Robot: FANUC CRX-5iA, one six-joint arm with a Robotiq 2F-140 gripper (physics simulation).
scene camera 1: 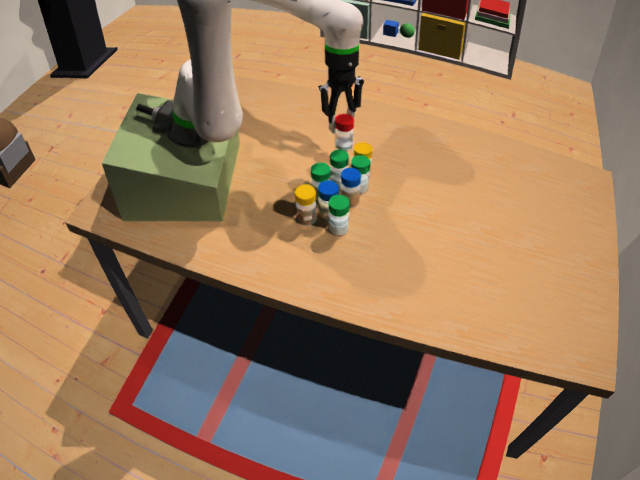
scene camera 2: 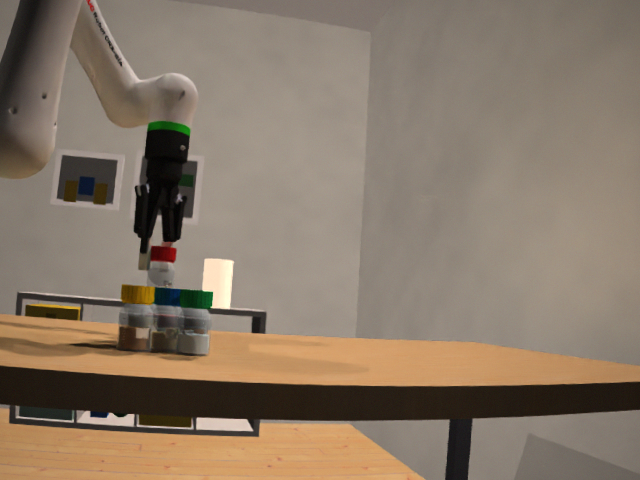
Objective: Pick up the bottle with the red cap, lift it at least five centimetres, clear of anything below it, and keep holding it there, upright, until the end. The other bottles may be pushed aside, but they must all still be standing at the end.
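Places are measured from the arm's base along level axes (x left, y ahead, z down), in millimetres.
Pixels of known places: gripper, fingertip midpoint: (scene camera 1: 341, 128) (scene camera 2: 154, 271); arm's base, origin of the base link: (scene camera 1: 189, 130).
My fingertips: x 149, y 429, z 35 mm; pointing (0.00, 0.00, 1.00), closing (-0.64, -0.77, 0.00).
Ahead of a thing's pixels: the offset from my fingertips to its top centre. Level surfaces: height alone.
The bottle with the red cap @(dz -50, dx -16, dy +14 mm) (scene camera 1: 344, 135) (scene camera 2: 161, 272) is held in the air, upright, at the far end of the bottle group. My gripper (scene camera 1: 342, 120) (scene camera 2: 156, 253) is above it, pointing down, shut on this bottle near its cap. In the scene camera 2 view its lower end shows about level with the front caps. The other bottles stand upright close together: a yellow-capped one @(dz +34, dx -251, dy -34 mm) (scene camera 1: 305, 206) (scene camera 2: 135, 317), blue-capped ones @(dz +34, dx -220, dy +20 mm) (scene camera 1: 328, 191) @(dz +34, dx -154, dy +66 mm) (scene camera 1: 351, 178), several green-capped ones @(dz +34, dx -266, dy +61 mm) (scene camera 1: 339, 217) (scene camera 2: 194, 322) @(dz +34, dx -154, dy -20 mm) (scene camera 1: 320, 173) @(dz +34, dx -85, dy +16 mm) (scene camera 1: 339, 159) @(dz +34, dx -93, dy +80 mm) (scene camera 1: 360, 165), and a yellow-capped one @(dz +34, dx -33, dy +74 mm) (scene camera 1: 362, 150) at the back.
The bottles stand on the wooden table @(dz +139 mm) (scene camera 1: 491, 232) (scene camera 2: 413, 361). The arm's green base block (scene camera 1: 165, 191) is to their left. A shelf unit (scene camera 1: 511, 56) (scene camera 2: 258, 322) stands behind the table, with a pale cylinder (scene camera 2: 217, 283) visible above it in the scene camera 2 view.
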